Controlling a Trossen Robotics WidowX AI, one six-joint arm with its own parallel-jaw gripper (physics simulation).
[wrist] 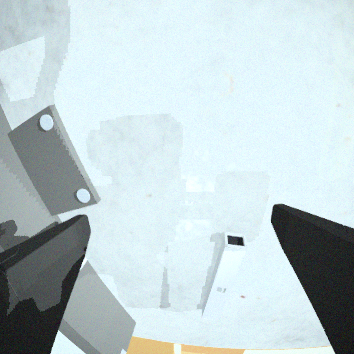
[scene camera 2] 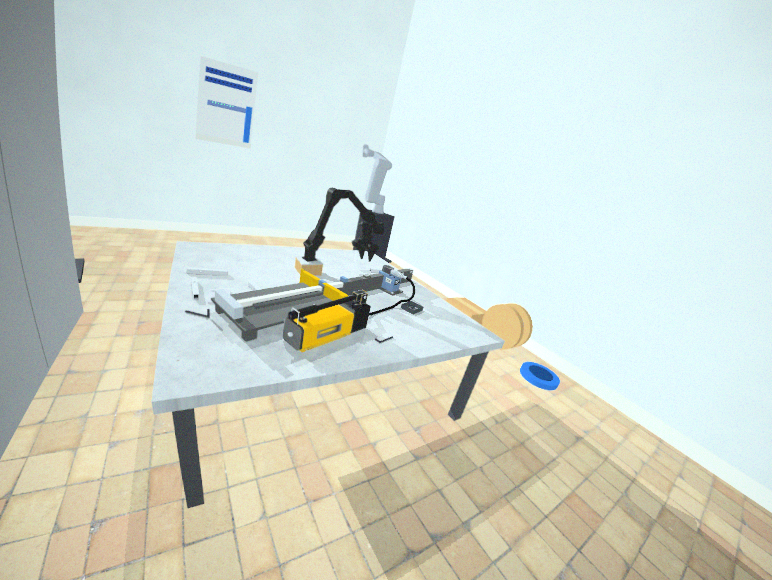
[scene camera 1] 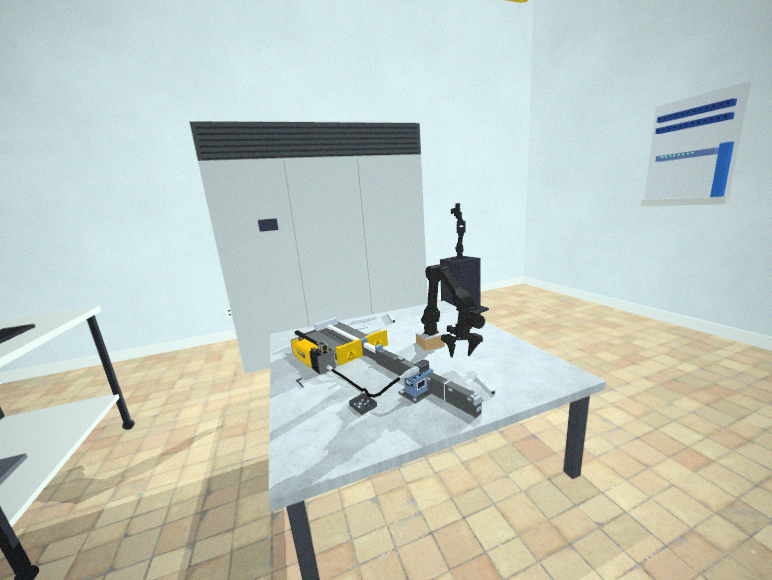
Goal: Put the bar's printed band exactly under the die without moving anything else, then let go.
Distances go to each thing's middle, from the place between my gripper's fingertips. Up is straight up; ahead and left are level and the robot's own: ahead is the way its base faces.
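My gripper is 57 cm to the left of the hand pump (scene camera 2: 309,327) and 50 cm short of it, and it's 2 cm above the pump too.
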